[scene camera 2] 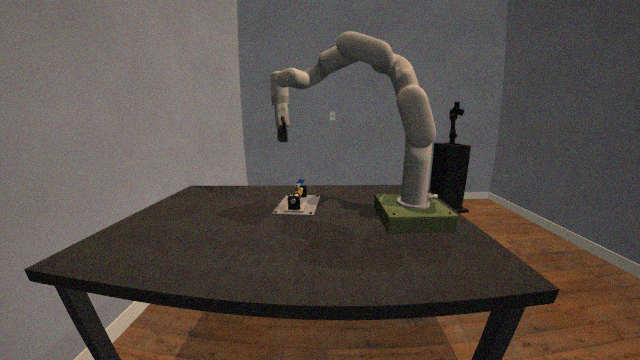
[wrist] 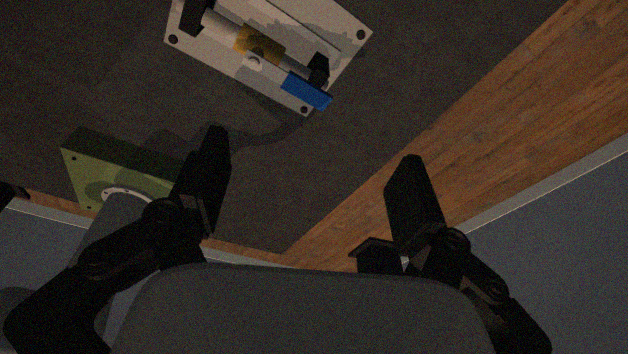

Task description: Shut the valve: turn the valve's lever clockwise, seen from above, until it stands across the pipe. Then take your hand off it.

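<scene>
The valve has an ochre body (scene camera 2: 299,193) (wrist: 260,44) on a grey pipe between black end blocks, mounted on a pale plate (scene camera 2: 281,210) (wrist: 220,62). Its lever has a blue grip (scene camera 2: 300,181) (wrist: 306,91) and a white hub. In the wrist view the lever points along the pipe, beside it, toward the right-hand black block. My gripper (scene camera 2: 282,141) (wrist: 314,161) is open and empty. It hangs high above the plate, apart from the lever; in the scene view it is seen edge-on.
The arm stands on a green base block (scene camera 2: 420,224) (wrist: 125,167) to the right of the valve on the dark table (scene camera 2: 280,260). Behind, a black pedestal (scene camera 2: 451,170) carries a small dark arm (scene camera 2: 453,122). A grey-white wall (scene camera 2: 125,100) stands at the left.
</scene>
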